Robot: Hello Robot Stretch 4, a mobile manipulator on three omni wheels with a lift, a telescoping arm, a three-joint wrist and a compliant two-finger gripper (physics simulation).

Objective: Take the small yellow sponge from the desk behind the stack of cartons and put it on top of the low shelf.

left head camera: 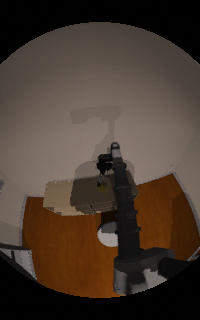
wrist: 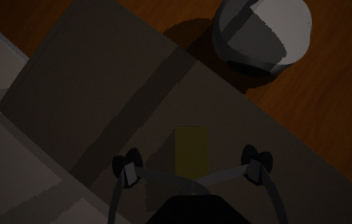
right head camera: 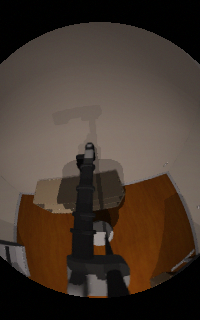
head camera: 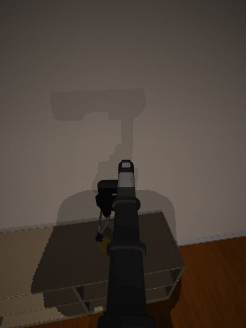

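Where they show: gripper, fingertip midpoint: (left head camera: 103, 180) (wrist: 191, 159) (head camera: 109, 231); robot's base at its link origin: (left head camera: 111, 233) (right head camera: 99, 232).
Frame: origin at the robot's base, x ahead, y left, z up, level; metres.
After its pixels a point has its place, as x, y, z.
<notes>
The small yellow sponge (head camera: 104, 244) @[0.554, 0.127, 0.627] (left head camera: 102, 189) @[0.525, 0.103, 0.627] (wrist: 191, 150) @[0.547, 0.102, 0.627] lies flat on top of the low shelf (head camera: 155, 235) @[0.638, -0.189, 0.582] (left head camera: 85, 190) @[0.536, 0.308, 0.582] (right head camera: 110, 185) @[0.580, -0.171, 0.583] (wrist: 125, 60) @[0.523, -0.127, 0.582], in the shade of the robot. My gripper (head camera: 99, 237) (left head camera: 101, 184) @[0.541, 0.087, 0.789] (wrist: 191, 159) @[0.541, 0.087, 0.789] is open and hangs above the sponge, with its fingertips wide apart to either side of it in the wrist view. The fingers do not touch the sponge. In the right head view the arm hides the sponge and the fingers. The stack of cartons cannot be made out in these views.
A plain wall (head camera: 200, 125) @[0.870, -0.390, 1.229] rises behind the shelf. My round light base (left head camera: 106, 235) @[-0.021, 0.072, 0.187] (right head camera: 101, 236) @[-0.055, -0.039, 0.187] (wrist: 295, 30) @[-0.057, 0.106, 0.187] stands on the wooden floor (left head camera: 65, 250) @[-0.407, 0.740, -0.028] in front of the shelf. A brownish box-like thing (right head camera: 161, 279) shows at the lower right of the right head view.
</notes>
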